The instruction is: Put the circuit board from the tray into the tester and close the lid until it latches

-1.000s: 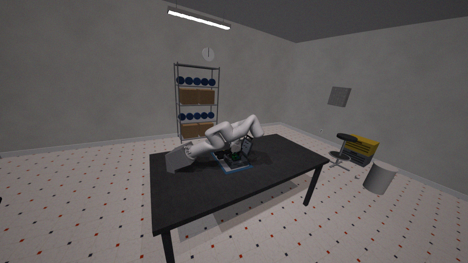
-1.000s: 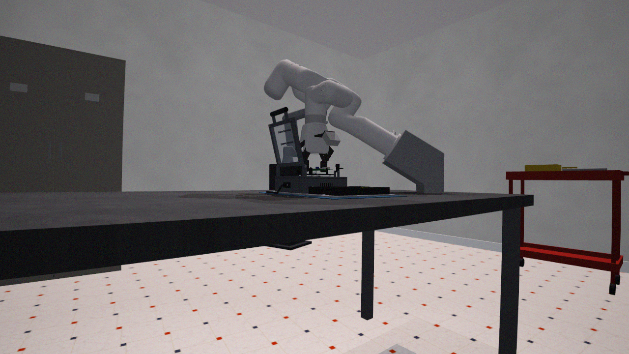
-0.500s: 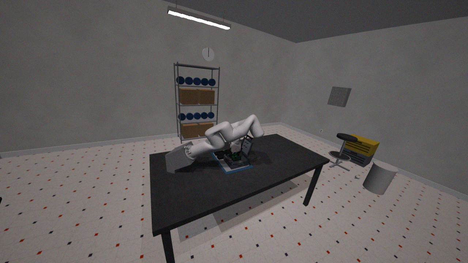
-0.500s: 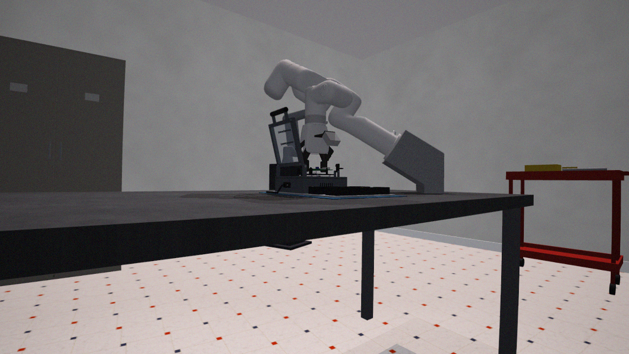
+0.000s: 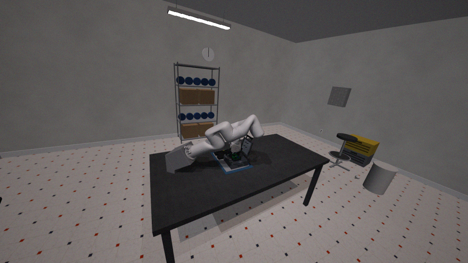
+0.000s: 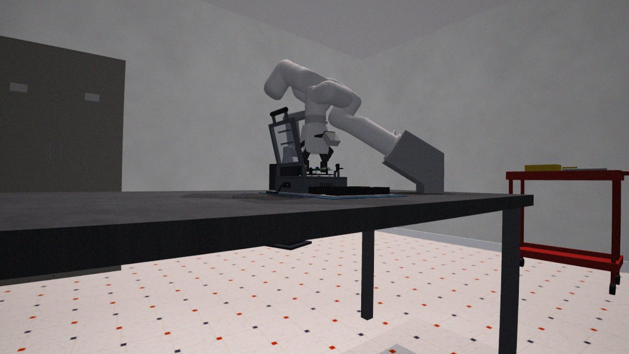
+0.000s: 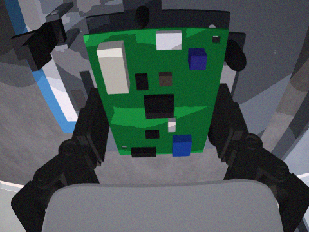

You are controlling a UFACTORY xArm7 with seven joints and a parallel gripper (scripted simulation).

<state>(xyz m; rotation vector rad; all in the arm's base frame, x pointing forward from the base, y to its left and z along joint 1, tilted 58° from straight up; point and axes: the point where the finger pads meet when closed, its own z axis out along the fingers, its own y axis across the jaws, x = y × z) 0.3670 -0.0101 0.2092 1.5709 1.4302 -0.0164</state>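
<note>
My gripper is now right at the circuit board. From my hand the other things lie so: tester (4 cm ahead, 2 cm to the left, 2 cm above); then lid (12 cm ahead, 5 cm to the right, 9 cm above); then latch hook (3 cm behind, 8 cm to the left).
</note>
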